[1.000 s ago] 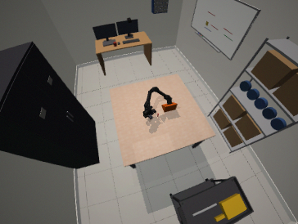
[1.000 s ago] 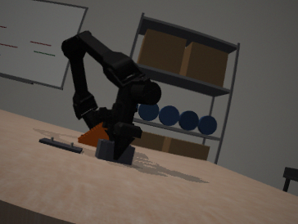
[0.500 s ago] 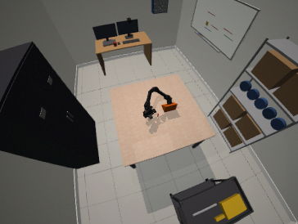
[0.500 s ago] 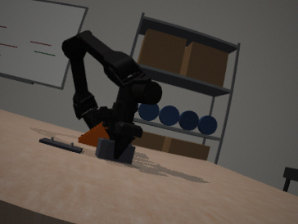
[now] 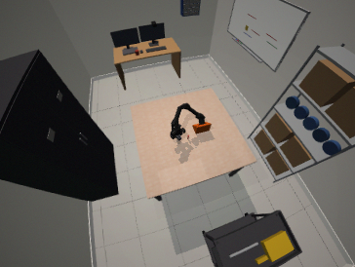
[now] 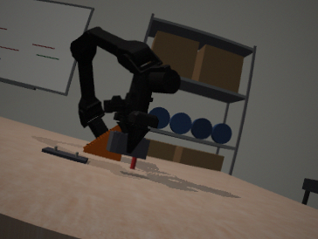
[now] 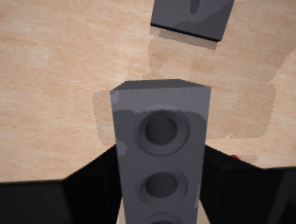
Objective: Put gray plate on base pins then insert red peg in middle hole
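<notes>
My gripper tip is 120 mm past the red peg, 40 mm to the right of it and 10 mm above it. From my gripper tip the other things lie so: gray plate (30 mm above).
</notes>
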